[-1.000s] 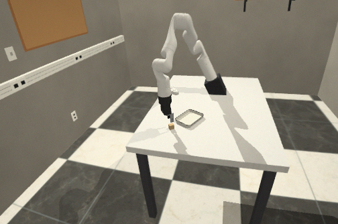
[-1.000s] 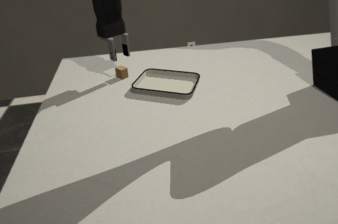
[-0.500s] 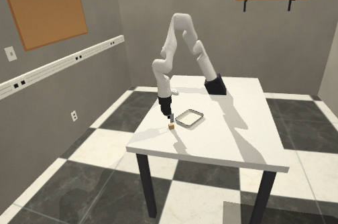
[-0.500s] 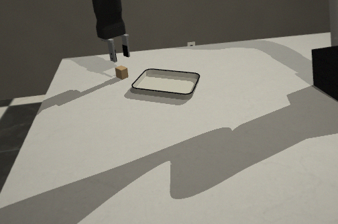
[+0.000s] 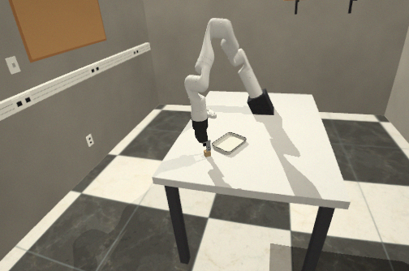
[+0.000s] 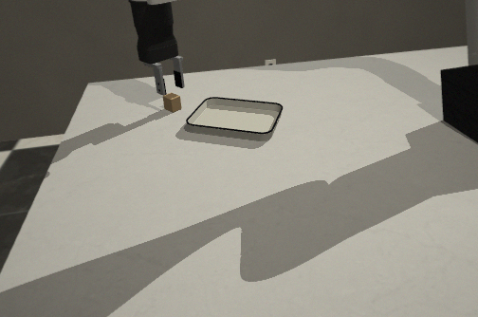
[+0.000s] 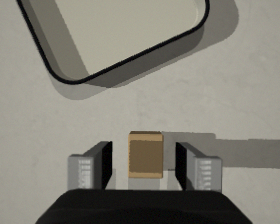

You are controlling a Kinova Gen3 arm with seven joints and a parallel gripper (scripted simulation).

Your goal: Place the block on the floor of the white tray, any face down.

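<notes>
My gripper is now 5 cm above the tan block. From my hand the other things lie so: white tray 11 cm behind, 10 cm to the left, 5 cm below.
</notes>
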